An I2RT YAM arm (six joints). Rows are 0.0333 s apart.
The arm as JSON. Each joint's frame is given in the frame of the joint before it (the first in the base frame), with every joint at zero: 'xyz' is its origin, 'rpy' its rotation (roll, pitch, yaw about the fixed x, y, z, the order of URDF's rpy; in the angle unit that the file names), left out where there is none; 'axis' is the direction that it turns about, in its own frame. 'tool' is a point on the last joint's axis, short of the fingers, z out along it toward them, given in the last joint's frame.
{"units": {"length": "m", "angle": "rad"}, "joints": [
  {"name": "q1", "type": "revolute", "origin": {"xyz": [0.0, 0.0, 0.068]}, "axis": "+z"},
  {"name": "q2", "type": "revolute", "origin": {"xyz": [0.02, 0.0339, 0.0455]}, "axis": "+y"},
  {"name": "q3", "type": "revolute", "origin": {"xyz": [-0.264, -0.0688, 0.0]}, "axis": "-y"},
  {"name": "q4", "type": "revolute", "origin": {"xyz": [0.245, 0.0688, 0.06]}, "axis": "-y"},
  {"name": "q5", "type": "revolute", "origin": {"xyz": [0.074, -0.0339, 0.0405]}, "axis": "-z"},
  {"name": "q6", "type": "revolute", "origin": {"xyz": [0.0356, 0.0, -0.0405]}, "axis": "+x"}
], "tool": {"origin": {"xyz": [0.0, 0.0, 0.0], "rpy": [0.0, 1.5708, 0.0]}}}
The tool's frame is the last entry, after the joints.
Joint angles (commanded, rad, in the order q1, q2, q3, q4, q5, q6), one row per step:
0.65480 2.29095 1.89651 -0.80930 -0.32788 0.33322
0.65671 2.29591 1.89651 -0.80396 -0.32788 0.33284
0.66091 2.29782 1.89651 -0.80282 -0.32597 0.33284
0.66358 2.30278 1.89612 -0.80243 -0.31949 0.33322
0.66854 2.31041 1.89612 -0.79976 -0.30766 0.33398
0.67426 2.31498 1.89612 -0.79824 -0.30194 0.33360
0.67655 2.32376 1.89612 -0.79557 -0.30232 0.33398
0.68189 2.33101 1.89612 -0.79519 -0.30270 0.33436
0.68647 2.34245 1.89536 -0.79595 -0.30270 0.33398
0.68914 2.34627 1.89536 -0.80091 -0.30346 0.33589
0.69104 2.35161 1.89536 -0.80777 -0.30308 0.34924
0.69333 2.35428 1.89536 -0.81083 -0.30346 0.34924
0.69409 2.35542 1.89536 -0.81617 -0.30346 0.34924
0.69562 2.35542 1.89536 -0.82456 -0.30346 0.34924
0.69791 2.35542 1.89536 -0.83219 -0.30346 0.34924
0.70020 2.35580 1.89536 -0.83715 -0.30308 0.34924
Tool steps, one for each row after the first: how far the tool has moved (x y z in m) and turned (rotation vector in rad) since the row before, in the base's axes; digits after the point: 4 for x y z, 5 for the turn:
0.0001 0.0012 -0.0021 0.00020 -0.00048 0.00225
-0.0011 0.0017 -0.0009 -0.00188 -0.00048 0.00351
-0.0005 0.0010 -0.0025 -0.00780 0.00036 0.00003
-0.0007 0.0020 -0.0036 -0.01172 -0.00260 0.00012
-0.0013 0.0022 -0.0021 -0.00612 -0.00112 0.00407
-0.0002 0.0013 -0.0040 -0.00351 0.00516 0.00208
-0.0014 0.0022 -0.0034 -0.00401 0.00573 0.00513
-0.0013 0.0018 -0.0056 -0.00821 0.00988 0.00492
-0.0012 0.0008 -0.0019 -0.00493 0.00805 0.00118
-0.0010 0.0003 -0.0027 -0.00756 0.01475 -0.01034
-0.0009 0.0007 -0.0013 -0.00338 0.00464 0.00240
-0.0006 -0.0001 -0.0007 -0.00414 0.00498 0.00076
-0.0012 0.0000 -0.0003 -0.00537 0.00644 0.00153
-0.0013 0.0003 -0.0002 -0.00490 0.00585 0.00229
-0.0011 0.0005 -0.0003 -0.00372 0.00385 0.00219

